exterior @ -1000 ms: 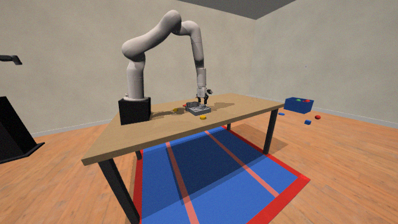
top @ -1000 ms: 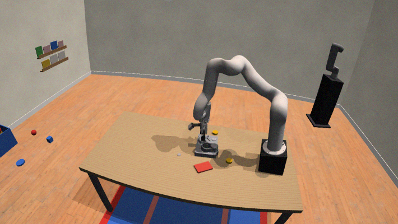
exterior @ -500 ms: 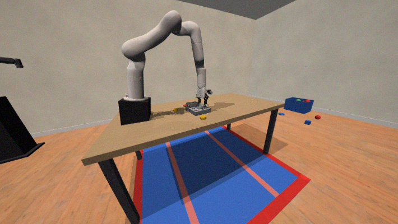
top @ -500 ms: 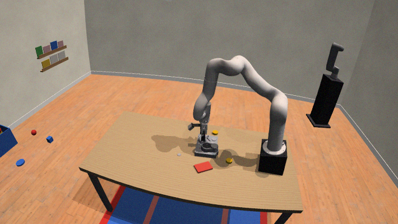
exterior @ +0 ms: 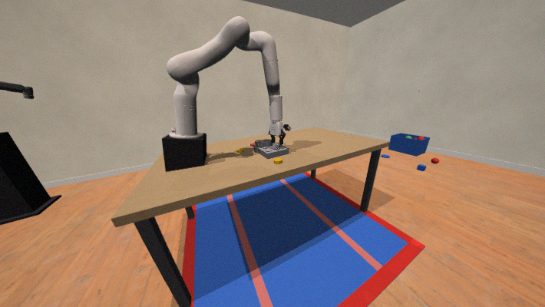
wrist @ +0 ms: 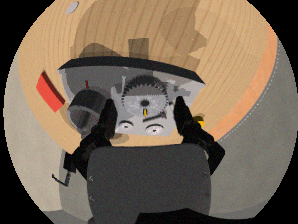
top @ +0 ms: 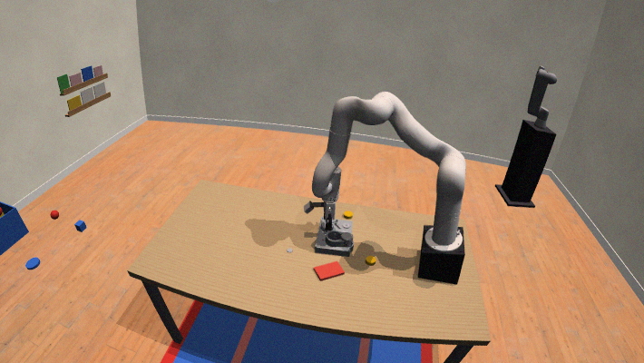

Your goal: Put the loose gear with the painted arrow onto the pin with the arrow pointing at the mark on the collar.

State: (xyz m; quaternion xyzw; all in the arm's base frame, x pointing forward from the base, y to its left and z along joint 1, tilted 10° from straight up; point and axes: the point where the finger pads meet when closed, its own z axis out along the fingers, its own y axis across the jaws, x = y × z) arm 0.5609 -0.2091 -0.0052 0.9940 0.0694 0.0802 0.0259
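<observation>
My hand is 2 cm above the toothed gear. The rest, counted from my hand: small grey disc 17 cm ahead, 15 cm to the left, 7 cm below; then red flat tile 2 cm behind, 27 cm to the left, 7 cm below.
</observation>
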